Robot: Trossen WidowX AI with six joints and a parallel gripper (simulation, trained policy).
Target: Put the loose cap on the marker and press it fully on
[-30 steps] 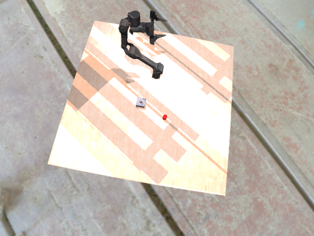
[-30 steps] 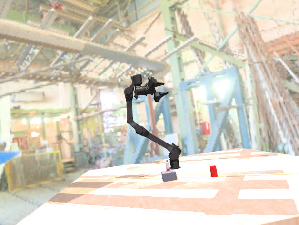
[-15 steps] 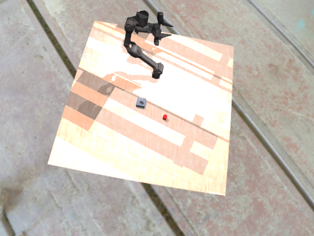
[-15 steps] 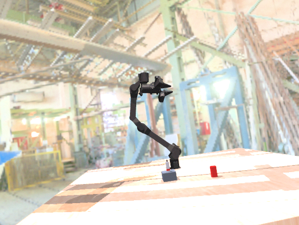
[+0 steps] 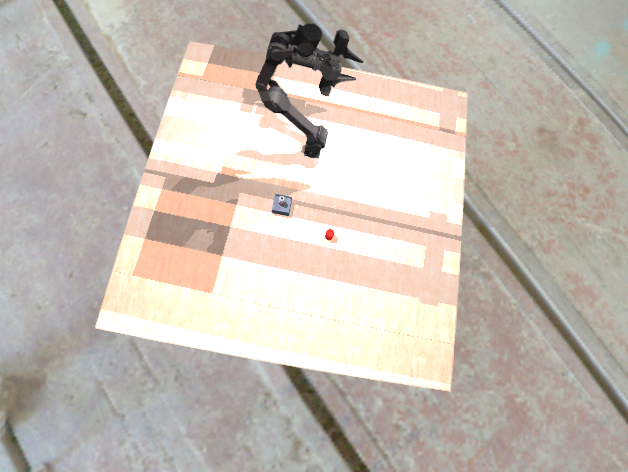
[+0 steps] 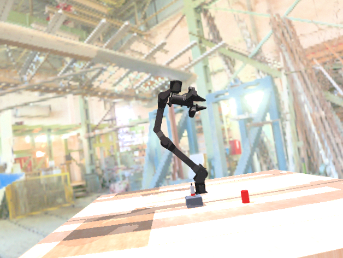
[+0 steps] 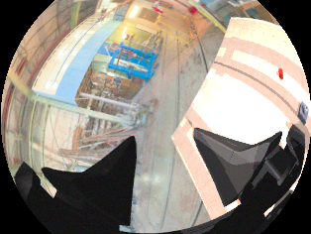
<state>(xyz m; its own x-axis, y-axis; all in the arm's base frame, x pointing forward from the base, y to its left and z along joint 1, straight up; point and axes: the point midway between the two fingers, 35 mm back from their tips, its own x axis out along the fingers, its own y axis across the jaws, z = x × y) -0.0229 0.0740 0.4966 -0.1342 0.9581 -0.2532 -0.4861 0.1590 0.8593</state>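
Now: the red cap 38 cm ahead of my gripper tip, 2 cm to the left of it and 46 cm below it. From my gripper tip the other things lie so: grey holder block (30 cm ahead, 18 cm to the right, 47 cm below).
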